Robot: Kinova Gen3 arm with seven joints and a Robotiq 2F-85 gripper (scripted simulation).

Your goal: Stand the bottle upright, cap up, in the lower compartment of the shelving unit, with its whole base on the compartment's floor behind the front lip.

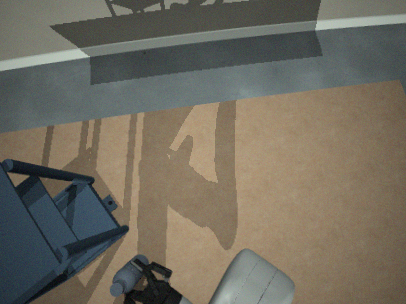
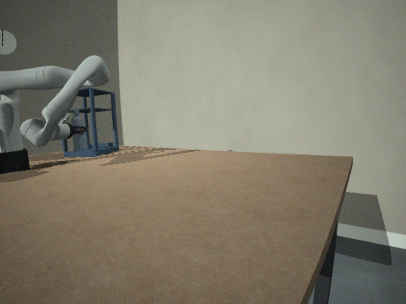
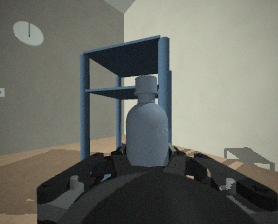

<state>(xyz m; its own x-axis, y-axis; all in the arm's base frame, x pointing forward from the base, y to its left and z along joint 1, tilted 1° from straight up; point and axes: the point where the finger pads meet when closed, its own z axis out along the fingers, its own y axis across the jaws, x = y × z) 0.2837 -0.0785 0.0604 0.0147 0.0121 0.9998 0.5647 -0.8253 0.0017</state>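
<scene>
Right now my hand is 170 mm short of the shelving unit, 160 mm to the right of it and 40 mm below it. The rest, counted from my hand: pale blue bottle 30 mm above.
</scene>
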